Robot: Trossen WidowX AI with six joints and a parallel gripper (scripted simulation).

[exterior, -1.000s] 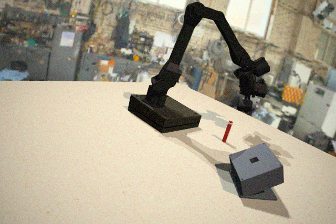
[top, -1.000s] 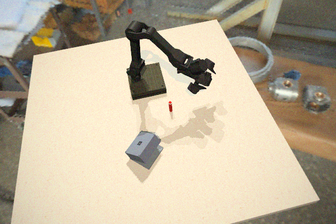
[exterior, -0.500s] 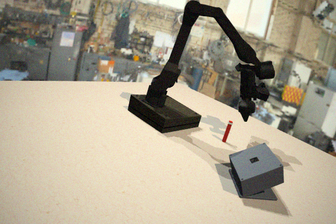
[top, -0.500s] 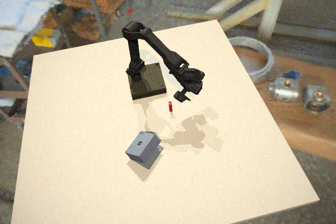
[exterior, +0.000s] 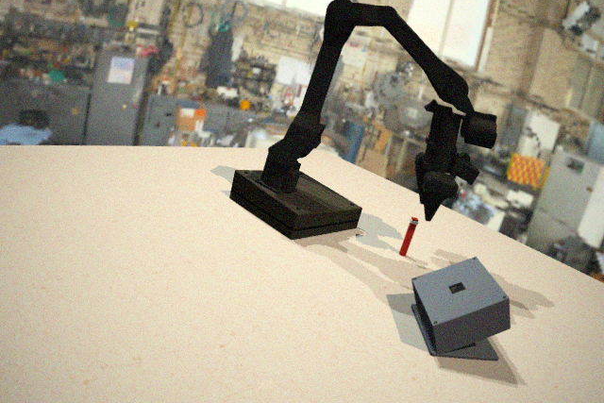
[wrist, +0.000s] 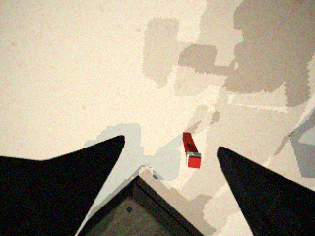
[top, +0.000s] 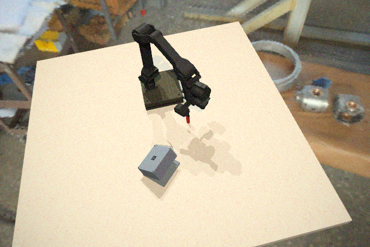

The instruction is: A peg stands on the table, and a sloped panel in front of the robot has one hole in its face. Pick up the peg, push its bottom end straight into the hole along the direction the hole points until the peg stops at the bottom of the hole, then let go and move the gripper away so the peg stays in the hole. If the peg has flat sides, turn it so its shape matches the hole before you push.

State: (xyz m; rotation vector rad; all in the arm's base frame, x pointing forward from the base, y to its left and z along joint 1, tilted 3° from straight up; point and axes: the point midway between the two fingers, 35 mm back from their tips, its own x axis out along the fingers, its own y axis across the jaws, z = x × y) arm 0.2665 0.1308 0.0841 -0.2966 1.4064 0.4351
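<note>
The red square peg lies 10 mm behind my gripper tip, 40 mm to the right of it and 30 mm below it. Also, from my gripper tip: grey foot plate (170 mm ahead, 240 mm to the right, 90 mm below); then grey sloped panel (160 mm ahead, 250 mm to the right, 40 mm below).
</note>
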